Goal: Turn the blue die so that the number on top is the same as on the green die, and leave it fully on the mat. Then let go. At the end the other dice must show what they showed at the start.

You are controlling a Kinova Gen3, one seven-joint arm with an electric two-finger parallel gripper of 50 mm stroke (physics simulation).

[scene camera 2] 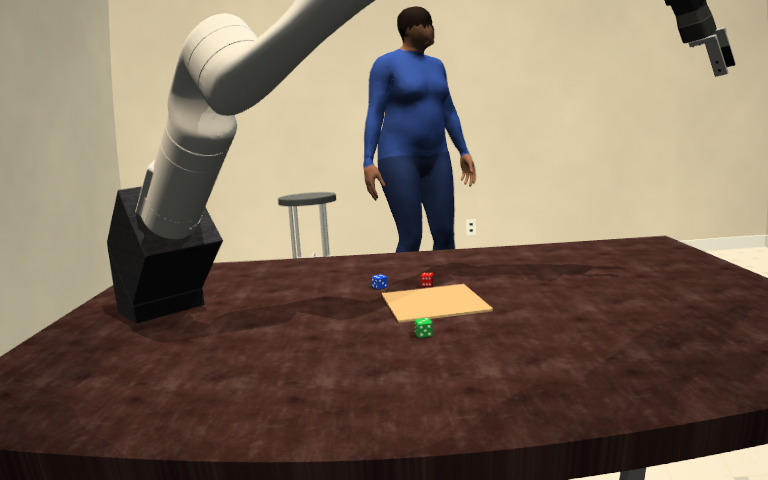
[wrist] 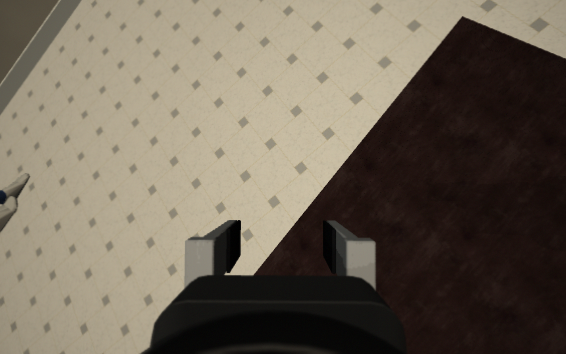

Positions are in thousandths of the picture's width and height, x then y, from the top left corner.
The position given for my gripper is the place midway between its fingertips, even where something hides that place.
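Note:
In scene camera 2, my gripper (scene camera 2: 945,147) and a tan mat (scene camera 2: 583,628). In the wrist view, my gripper (wrist: 497,674). Tan mat out of frame in the wrist view.

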